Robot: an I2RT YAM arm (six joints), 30 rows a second.
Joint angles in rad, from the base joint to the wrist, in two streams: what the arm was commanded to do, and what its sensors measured. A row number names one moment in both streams.
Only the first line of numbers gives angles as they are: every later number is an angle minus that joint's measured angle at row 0.
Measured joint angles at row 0:
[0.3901, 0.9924, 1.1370, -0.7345, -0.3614, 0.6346]
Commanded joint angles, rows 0 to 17:
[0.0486, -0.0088, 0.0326, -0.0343, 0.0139, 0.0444]
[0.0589, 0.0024, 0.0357, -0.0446, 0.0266, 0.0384]
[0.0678, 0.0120, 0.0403, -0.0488, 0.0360, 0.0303]
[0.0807, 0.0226, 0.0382, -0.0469, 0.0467, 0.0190]
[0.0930, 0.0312, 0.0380, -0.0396, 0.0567, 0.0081]
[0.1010, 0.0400, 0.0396, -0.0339, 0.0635, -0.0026]
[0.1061, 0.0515, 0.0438, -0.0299, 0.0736, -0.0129]
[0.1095, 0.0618, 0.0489, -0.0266, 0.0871, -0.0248]
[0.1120, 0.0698, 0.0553, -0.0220, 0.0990, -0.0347]
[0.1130, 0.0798, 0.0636, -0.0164, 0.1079, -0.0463]
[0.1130, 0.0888, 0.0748, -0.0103, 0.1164, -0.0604]
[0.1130, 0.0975, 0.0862, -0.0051, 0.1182, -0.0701]
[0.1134, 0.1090, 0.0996, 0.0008, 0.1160, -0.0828]
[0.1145, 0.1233, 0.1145, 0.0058, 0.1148, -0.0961]
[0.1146, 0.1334, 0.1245, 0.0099, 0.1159, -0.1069]
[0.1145, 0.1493, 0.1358, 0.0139, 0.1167, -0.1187]
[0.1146, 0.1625, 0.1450, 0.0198, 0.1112, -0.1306]
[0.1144, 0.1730, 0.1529, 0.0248, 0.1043, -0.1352]
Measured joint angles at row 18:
[0.1094, 0.1492, 0.1179, 0.0026, 0.0915, -0.0675]
